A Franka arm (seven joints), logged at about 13 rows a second.
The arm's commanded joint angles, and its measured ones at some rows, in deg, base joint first. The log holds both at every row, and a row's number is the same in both.
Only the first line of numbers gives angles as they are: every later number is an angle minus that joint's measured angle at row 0.
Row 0, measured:
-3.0 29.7 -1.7 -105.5 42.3 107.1 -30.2
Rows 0 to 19, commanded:
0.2 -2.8 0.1 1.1 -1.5 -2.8 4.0
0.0 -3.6 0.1 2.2 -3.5 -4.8 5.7
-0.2 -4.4 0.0 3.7 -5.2 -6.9 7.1
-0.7 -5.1 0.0 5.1 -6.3 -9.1 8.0
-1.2 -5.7 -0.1 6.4 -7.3 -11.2 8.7
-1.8 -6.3 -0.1 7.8 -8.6 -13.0 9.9
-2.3 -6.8 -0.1 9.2 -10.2 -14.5 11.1
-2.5 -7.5 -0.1 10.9 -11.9 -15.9 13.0
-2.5 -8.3 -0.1 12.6 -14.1 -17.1 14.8
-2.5 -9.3 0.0 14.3 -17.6 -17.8 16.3
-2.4 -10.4 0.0 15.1 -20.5 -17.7 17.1
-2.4 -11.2 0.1 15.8 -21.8 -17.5 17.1
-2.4 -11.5 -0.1 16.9 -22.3 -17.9 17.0
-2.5 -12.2 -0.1 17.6 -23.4 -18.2 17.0
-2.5 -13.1 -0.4 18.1 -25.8 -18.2 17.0
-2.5 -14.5 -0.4 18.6 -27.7 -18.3 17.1
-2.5 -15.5 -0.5 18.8 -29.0 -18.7 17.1
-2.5 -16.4 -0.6 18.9 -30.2 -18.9 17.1
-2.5 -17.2 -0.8 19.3 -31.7 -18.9 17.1
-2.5 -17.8 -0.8 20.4 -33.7 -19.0 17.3
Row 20, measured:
-2.0 -16.0 -1.2 19.2 -30.2 -18.1 16.2
